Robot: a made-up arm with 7 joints. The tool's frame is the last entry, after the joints. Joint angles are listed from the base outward.
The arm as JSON. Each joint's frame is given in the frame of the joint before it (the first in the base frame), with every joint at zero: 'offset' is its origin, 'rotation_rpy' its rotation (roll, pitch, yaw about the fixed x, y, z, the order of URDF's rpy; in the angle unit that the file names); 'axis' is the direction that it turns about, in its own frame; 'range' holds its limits. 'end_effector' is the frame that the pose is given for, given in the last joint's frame.
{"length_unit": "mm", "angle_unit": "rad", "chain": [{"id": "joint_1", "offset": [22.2, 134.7, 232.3], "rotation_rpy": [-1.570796, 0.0, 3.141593], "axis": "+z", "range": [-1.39, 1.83]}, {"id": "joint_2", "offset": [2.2, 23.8, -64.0], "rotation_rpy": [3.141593, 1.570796, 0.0], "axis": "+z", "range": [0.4, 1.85]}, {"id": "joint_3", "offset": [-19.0, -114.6, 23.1], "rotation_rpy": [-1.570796, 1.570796, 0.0], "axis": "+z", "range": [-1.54, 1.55]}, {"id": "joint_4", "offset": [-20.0, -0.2, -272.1], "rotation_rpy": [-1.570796, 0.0, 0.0], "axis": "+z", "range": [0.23, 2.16]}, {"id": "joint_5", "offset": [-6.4, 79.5, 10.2], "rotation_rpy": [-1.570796, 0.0, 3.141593], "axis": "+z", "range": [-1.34, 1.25]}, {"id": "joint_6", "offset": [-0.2, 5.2, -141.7], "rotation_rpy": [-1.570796, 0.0, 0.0], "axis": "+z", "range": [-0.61, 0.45]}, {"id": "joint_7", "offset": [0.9, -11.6, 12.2], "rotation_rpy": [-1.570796, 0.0, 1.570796], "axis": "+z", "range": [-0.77, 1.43]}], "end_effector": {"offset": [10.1, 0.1, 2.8], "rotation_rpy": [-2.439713, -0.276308, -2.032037]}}
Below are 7 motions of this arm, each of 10 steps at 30 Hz.
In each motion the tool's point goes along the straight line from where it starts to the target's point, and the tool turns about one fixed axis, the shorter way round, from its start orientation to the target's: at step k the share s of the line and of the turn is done. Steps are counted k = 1, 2, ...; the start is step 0. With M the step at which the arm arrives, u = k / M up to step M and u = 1 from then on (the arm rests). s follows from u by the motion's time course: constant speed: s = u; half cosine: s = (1 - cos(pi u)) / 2; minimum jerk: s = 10 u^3 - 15 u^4 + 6 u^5.
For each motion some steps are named. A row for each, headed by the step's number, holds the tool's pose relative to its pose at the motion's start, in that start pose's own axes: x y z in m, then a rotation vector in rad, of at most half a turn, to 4 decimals.
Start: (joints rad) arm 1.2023 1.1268 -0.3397 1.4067 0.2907 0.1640 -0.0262
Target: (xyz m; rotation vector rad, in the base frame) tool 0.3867 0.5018 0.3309 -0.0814 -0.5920 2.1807
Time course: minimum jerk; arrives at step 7
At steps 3, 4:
3: -0.0118 0.0108 -0.0075 -0.0788 -0.0411 -0.0553
4: -0.0203 0.0186 -0.0130 -0.1354 -0.0706 -0.0951

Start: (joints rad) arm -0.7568 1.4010 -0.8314 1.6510 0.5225 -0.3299 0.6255
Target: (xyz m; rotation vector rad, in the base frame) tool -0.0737 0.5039 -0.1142 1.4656 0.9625 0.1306
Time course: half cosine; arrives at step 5
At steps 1, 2, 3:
1: -0.0032 -0.0034 0.0003 -0.0051 -0.0056 -0.0076
2: -0.0114 -0.0122 0.0012 -0.0186 -0.0204 -0.0275
3: -0.0217 -0.0230 0.0023 -0.0353 -0.0387 -0.0520

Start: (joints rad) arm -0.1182 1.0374 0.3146 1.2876 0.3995 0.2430 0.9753
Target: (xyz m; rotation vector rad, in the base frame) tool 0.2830 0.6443 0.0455 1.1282 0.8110 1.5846
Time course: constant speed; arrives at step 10
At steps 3, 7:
3: 0.0138 0.0053 0.0182 0.0146 0.0128 0.0385
7: 0.0321 0.0124 0.0424 0.0340 0.0298 0.0898

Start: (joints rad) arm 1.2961 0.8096 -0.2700 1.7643 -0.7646 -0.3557 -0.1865
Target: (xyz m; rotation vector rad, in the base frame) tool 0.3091 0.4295 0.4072 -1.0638 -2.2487 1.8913
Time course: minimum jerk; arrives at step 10
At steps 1, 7, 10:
1: 0.0007 -0.0002 0.0001 -0.0029 -0.0009 0.0034
7: 0.0718 -0.0172 0.0049 -0.2837 -0.0849 0.3290
10: 0.0858 -0.0206 0.0059 -0.3389 -0.1014 0.3931

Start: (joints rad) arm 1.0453 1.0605 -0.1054 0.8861 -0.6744 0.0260 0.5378
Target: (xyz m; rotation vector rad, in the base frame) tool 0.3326 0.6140 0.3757 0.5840 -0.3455 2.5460
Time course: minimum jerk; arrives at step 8
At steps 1, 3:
1: 0.0020 0.0006 0.0004 -0.0036 0.0069 -0.0012
3: 0.0337 0.0100 0.0066 -0.0621 0.1183 -0.0209

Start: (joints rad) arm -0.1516 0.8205 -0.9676 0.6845 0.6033 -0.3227 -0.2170
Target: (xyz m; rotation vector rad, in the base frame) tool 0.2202 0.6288 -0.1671 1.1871 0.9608 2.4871
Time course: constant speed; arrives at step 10
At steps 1, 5, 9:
1: 0.0146 0.0009 0.0186 0.0045 0.0578 0.0189
5: 0.0731 0.0046 0.0928 0.0226 0.2892 0.0945
9: 0.1315 0.0083 0.1670 0.0407 0.5205 0.1701

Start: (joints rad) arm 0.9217 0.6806 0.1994 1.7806 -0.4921 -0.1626 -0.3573
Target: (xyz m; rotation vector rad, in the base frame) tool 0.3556 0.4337 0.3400 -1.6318 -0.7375 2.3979
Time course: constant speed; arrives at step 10
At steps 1, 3, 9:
1: -0.0017 -0.0050 0.0044 0.0035 0.0305 0.0417
3: -0.0050 -0.0150 0.0132 0.0105 0.0916 0.1252
9: -0.0149 -0.0449 0.0397 0.0316 0.2749 0.3755

